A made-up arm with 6 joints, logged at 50 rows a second.
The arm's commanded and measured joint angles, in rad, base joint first. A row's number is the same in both.
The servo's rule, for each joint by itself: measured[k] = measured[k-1] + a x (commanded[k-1-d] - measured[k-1]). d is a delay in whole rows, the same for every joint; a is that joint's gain. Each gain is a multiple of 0.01, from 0.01 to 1. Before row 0 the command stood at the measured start. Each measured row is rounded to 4 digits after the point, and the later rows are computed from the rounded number. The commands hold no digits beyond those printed.
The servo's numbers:
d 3
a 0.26 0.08 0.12 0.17 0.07 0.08
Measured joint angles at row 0: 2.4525 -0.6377 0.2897 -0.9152 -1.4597 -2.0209
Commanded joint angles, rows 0 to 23: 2.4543 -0.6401 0.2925 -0.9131 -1.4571 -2.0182; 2.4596 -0.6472 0.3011 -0.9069 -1.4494 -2.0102; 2.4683 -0.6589 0.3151 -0.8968 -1.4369 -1.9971; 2.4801 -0.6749 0.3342 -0.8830 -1.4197 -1.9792; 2.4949 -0.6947 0.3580 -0.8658 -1.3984 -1.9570; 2.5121 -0.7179 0.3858 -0.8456 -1.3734 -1.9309; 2.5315 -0.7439 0.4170 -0.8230 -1.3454 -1.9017; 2.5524 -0.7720 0.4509 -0.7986 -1.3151 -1.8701; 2.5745 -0.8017 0.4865 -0.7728 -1.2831 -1.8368; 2.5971 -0.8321 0.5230 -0.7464 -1.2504 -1.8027; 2.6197 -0.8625 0.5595 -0.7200 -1.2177 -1.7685; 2.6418 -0.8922 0.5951 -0.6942 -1.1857 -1.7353; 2.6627 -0.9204 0.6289 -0.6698 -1.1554 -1.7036; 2.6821 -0.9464 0.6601 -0.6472 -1.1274 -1.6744; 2.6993 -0.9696 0.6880 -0.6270 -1.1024 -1.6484; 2.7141 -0.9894 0.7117 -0.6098 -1.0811 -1.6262; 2.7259 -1.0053 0.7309 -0.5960 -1.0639 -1.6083; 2.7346 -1.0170 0.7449 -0.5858 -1.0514 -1.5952; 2.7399 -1.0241 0.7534 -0.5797 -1.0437 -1.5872; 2.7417 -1.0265 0.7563 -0.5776 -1.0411 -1.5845; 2.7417 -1.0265 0.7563 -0.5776 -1.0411 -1.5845; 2.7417 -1.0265 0.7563 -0.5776 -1.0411 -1.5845; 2.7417 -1.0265 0.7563 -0.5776 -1.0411 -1.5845; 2.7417 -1.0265 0.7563 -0.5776 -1.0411 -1.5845
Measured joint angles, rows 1 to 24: 2.4525 -0.6377 0.2897 -0.9152 -1.4597 -2.0209; 2.4525 -0.6377 0.2897 -0.9152 -1.4597 -2.0209; 2.4525 -0.6377 0.2897 -0.9152 -1.4597 -2.0209; 2.4530 -0.6379 0.2900 -0.9148 -1.4595 -2.0207; 2.4547 -0.6386 0.2913 -0.9135 -1.4588 -2.0199; 2.4582 -0.6402 0.2942 -0.9107 -1.4573 -2.0181; 2.4639 -0.6430 0.2990 -0.9060 -1.4547 -2.0150; 2.4720 -0.6471 0.3061 -0.8992 -1.4508 -2.0104; 2.4824 -0.6528 0.3157 -0.8901 -1.4454 -2.0040; 2.4952 -0.6601 0.3279 -0.8787 -1.4384 -1.9958; 2.5101 -0.6691 0.3427 -0.8651 -1.4298 -1.9857; 2.5268 -0.6797 0.3600 -0.8494 -1.4195 -1.9738; 2.5451 -0.6919 0.3796 -0.8319 -1.4077 -1.9601; 2.5645 -0.7055 0.4012 -0.8129 -1.3944 -1.9448; 2.5846 -0.7204 0.4245 -0.7927 -1.3798 -1.9280; 2.6049 -0.7364 0.4490 -0.7718 -1.3641 -1.9100; 2.6250 -0.7532 0.4743 -0.7506 -1.3475 -1.8912; 2.6443 -0.7705 0.4999 -0.7296 -1.3303 -1.8718; 2.6624 -0.7880 0.5253 -0.7092 -1.3129 -1.8522; 2.6789 -0.8054 0.5500 -0.6900 -1.2955 -1.8327; 2.6934 -0.8223 0.5734 -0.6723 -1.2784 -1.8137; 2.7055 -0.8384 0.5950 -0.6566 -1.2620 -1.7956; 2.7149 -0.8534 0.6144 -0.6432 -1.2465 -1.7787; 2.7219 -0.8672 0.6314 -0.6320 -1.2321 -1.7632
